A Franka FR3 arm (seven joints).
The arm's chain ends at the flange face. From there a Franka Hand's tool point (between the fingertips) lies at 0.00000 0.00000 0.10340 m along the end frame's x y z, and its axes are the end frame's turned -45 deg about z.
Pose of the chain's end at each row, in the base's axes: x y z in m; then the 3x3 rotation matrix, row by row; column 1 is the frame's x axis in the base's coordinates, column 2 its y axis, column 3 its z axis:
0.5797, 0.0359, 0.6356; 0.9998, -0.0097, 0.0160; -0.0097, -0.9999, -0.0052; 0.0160, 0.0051, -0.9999
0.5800, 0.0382, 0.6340; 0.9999, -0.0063, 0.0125; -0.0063, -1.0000, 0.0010; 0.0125, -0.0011, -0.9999
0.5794, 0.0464, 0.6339; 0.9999, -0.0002, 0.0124; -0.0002, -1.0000, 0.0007; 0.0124, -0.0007, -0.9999
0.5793, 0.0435, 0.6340; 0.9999, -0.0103, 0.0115; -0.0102, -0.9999, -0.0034; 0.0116, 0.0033, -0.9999
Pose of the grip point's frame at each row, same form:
0.5814, 0.0354, 0.5322; 0.7138, 0.7001, 0.0160; 0.7002, -0.7139, -0.0052; 0.0077, 0.0149, -0.9999
0.5813, 0.0383, 0.5306; 0.7115, 0.7026, 0.0125; 0.7027, -0.7116, 0.0010; 0.0096, 0.0081, -0.9999
0.5807, 0.0465, 0.5305; 0.7072, 0.7069, 0.0124; 0.7070, -0.7072, 0.0007; 0.0093, 0.0083, -0.9999
0.5805, 0.0431, 0.5306; 0.7143, 0.6998, 0.0115; 0.6998, -0.7142, -0.0034; 0.0059, 0.0105, -0.9999

